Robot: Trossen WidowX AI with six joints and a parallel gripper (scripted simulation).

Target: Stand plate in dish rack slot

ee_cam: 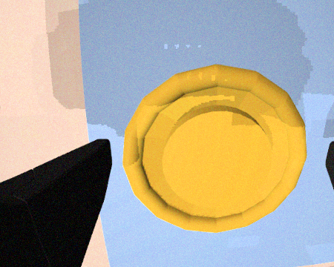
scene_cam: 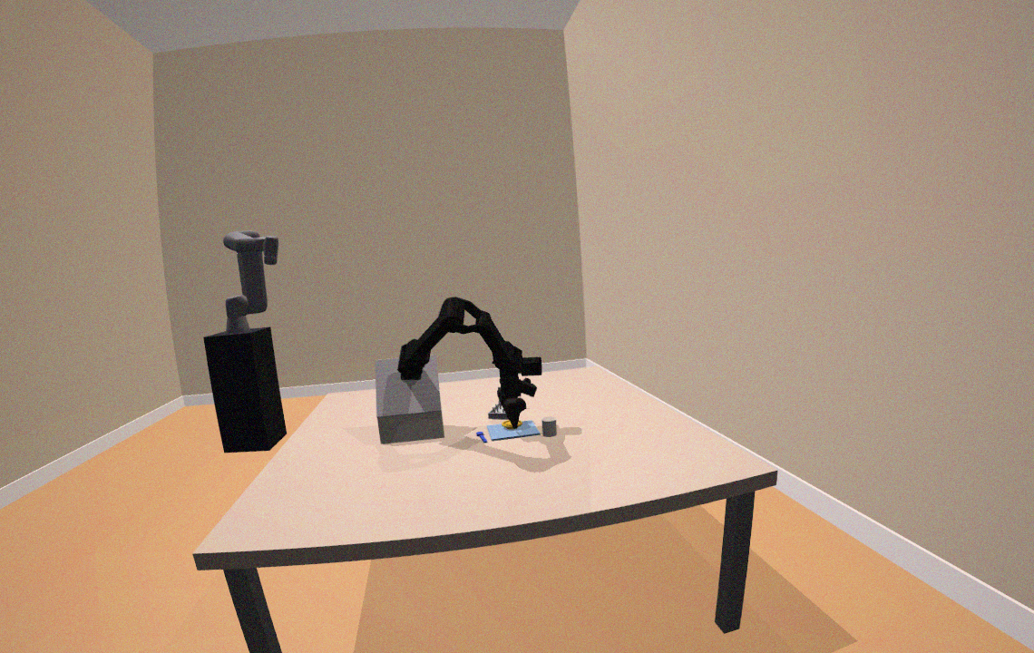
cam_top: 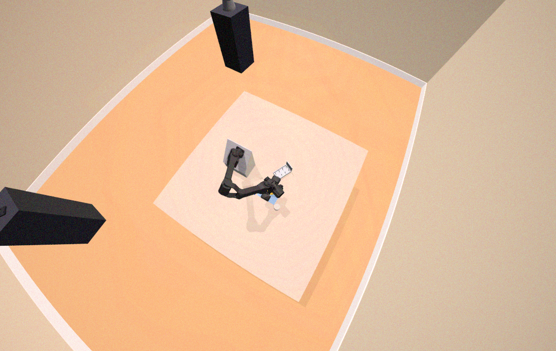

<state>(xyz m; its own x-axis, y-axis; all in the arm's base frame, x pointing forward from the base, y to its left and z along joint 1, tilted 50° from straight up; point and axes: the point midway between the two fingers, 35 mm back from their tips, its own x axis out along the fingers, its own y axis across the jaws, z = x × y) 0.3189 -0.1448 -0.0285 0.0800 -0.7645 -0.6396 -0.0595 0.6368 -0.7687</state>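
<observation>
Right now my gripper tip is right at the yellow plate. The rest, counted from my gripper tip: blue spoon (100 mm behind, 40 mm to the right, 10 mm below); then dish rack (10 mm behind, 180 mm to the left, 10 mm above); then light blue mat (10 mm to the right, 20 mm below).
</observation>
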